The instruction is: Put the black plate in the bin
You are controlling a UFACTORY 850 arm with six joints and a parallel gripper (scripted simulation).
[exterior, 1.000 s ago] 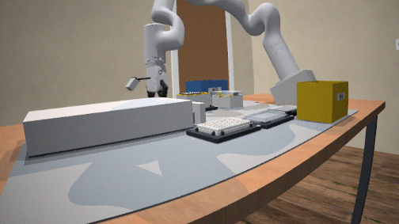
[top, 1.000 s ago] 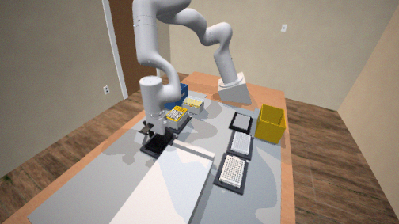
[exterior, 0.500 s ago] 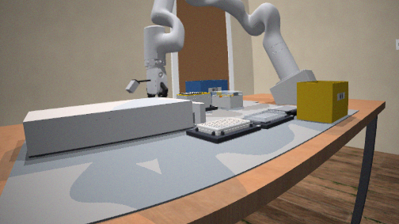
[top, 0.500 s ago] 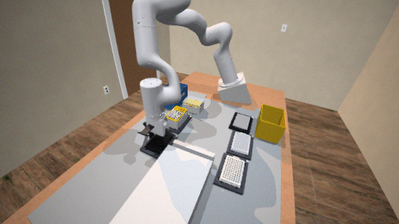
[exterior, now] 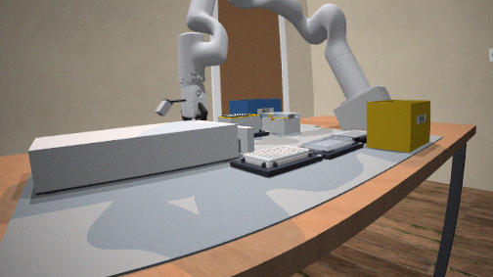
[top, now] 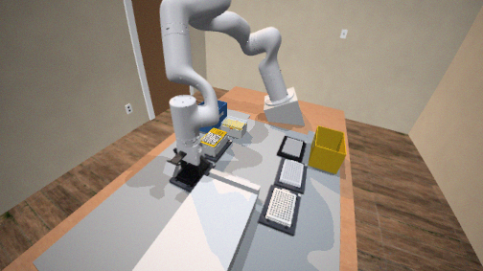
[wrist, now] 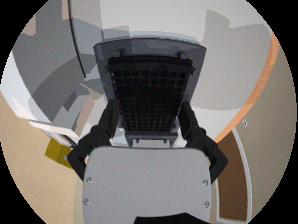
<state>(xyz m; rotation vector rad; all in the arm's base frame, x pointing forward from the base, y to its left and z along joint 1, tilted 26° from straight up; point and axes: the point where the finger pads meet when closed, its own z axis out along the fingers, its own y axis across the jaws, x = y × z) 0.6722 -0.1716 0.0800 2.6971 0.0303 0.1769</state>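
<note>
The black plate lies 10 mm below my hand. Also, from my hand: yellow-topped tip box: 190 mm behind, 10 mm to the right, 20 mm above; then long white cooler: 180 mm ahead, 190 mm to the left; then dark work nest N2: 30 mm below.
</note>
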